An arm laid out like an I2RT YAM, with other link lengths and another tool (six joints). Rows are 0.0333 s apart.
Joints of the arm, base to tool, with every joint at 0 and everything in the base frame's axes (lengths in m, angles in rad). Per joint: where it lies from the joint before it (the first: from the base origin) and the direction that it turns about. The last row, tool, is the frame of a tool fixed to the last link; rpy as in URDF.
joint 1: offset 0 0 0.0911 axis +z
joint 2: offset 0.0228 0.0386 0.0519 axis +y
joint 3: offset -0.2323 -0.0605 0 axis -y
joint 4: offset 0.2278 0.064 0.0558 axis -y
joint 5: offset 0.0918 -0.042 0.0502 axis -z
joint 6: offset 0.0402 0 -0.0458 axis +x
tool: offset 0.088 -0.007 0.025 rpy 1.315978 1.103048 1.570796
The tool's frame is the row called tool.
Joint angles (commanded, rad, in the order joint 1, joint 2, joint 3, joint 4, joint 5, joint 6), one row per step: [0.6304 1.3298 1.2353 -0.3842 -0.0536 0.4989]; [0.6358 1.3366 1.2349 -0.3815 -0.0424 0.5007]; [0.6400 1.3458 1.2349 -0.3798 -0.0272 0.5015]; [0.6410 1.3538 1.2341 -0.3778 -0.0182 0.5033]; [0.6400 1.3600 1.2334 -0.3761 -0.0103 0.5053]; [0.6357 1.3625 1.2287 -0.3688 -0.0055 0.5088]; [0.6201 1.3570 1.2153 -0.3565 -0.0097 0.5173]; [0.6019 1.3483 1.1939 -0.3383 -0.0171 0.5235]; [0.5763 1.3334 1.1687 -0.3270 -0.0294 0.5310]
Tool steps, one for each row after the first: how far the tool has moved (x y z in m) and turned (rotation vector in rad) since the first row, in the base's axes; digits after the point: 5 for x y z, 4 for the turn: [0.00065 0.00137 -0.00220 -0.0056 0.0016 -0.0054]; [0.00210 0.00212 -0.00531 -0.0152 0.0038 -0.0150]; [0.00367 0.00232 -0.00830 -0.0215 0.0077 -0.0227]; [0.00535 0.00175 -0.01064 -0.0262 0.0107 -0.0316]; [0.00728 0.00013 -0.01219 -0.0255 0.0113 -0.0418]; [0.01005 -0.00532 -0.01358 -0.0153 0.0137 -0.0577]; [0.01265 -0.01160 -0.01602 -0.0048 0.0149 -0.0723]; [0.01484 -0.02098 -0.01922 0.0059 0.0215 -0.0905]
